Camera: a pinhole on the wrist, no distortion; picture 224 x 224 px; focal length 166.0 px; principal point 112.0 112.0 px. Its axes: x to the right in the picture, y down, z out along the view. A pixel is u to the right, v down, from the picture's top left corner.
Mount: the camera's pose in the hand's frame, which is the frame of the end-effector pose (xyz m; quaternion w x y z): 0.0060 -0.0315 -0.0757 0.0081 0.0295 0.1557 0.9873
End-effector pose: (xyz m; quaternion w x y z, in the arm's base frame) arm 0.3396 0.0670 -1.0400 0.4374 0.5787 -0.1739 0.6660
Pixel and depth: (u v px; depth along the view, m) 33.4 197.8 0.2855
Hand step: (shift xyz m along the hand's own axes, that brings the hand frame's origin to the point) 0.1573 -0.0877 0.2334
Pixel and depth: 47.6 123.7 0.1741
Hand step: 0.0839 0.0086 0.0897
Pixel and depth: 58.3 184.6 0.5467
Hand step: 0.2141 -0.0956 0.5073
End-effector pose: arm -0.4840 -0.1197 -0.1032 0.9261 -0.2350 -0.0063 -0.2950
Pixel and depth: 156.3 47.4 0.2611
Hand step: -0.0470 0.1471 0.1449
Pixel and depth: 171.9 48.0 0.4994
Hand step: -0.1422 0.3095 0.3494
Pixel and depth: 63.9 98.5 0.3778
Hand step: 0.1384 0.1110 0.2676
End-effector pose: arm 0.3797 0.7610 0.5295 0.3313 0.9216 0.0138 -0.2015
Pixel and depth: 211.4 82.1 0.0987
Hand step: -0.0469 0.0172 0.0159
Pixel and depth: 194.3 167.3 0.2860
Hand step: -0.1188 -0.0308 0.2332
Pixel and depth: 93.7 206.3 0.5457
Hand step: 0.0971 -0.1604 0.5347
